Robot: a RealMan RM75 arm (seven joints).
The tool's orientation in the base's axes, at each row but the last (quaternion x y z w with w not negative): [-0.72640, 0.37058, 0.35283, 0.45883]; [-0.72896, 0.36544, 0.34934, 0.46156]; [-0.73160, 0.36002, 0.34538, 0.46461]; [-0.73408, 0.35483, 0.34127, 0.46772]
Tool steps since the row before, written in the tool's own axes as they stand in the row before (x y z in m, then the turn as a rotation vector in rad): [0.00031, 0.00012, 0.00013, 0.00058, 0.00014, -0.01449]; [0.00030, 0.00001, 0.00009, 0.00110, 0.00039, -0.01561]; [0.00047, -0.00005, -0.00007, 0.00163, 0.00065, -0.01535]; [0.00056, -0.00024, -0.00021, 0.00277, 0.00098, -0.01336]
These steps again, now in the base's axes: [0.00002, 0.00002, -0.00036, 0.00266, -0.01362, 0.00423]; [0.00012, 0.00002, -0.00029, 0.00289, -0.01484, 0.00405]; [0.00029, -0.00015, -0.00035, 0.00289, -0.01479, 0.00341]; [0.00053, -0.00023, -0.00029, 0.00286, -0.01327, 0.00166]
